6 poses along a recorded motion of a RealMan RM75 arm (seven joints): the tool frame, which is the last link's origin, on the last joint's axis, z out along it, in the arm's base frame.
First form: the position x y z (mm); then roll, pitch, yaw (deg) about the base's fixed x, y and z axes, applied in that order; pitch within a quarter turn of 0, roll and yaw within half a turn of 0.
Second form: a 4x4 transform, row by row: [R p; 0 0 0 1], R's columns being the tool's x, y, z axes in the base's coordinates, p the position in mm. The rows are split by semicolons. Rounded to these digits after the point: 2 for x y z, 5 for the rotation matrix.
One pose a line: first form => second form
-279.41 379.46 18.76 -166.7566 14.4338 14.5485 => 0.93738 0.18925 -0.29240 -279.41; 0.24327 -0.95654 0.16079 379.46; -0.24926 -0.22186 -0.94268 18.76; 0 0 0 1
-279.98 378.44 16.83 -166.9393 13.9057 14.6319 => 0.93921 0.19353 -0.28360 -279.98; 0.24520 -0.95626 0.15952 378.44; -0.24032 -0.21936 -0.94558 16.83; 0 0 0 1
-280.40 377.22 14.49 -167.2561 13.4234 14.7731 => 0.94053 0.19919 -0.27519 -280.40; 0.24803 -0.95618 0.15556 377.22; -0.23215 -0.21457 -0.94872 14.49; 0 0 0 1
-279.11 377.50 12.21 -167.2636 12.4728 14.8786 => 0.94366 0.20443 -0.26021 -279.11; 0.25071 -0.95492 0.15898 377.50; -0.21598 -0.21526 -0.95237 12.21; 0 0 0 1
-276.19 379.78 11.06 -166.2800 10.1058 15.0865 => 0.95055 0.21267 -0.22632 -276.19; 0.25624 -0.94882 0.18464 379.78; -0.17547 -0.23350 -0.95639 11.06; 0 0 0 1
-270.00 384.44 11.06 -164.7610 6.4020 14.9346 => 0.96020 0.22034 -0.17169 -270.00; 0.25611 -0.93980 0.22624 384.44; -0.11150 -0.26121 -0.95882 11.06; 0 0 0 1
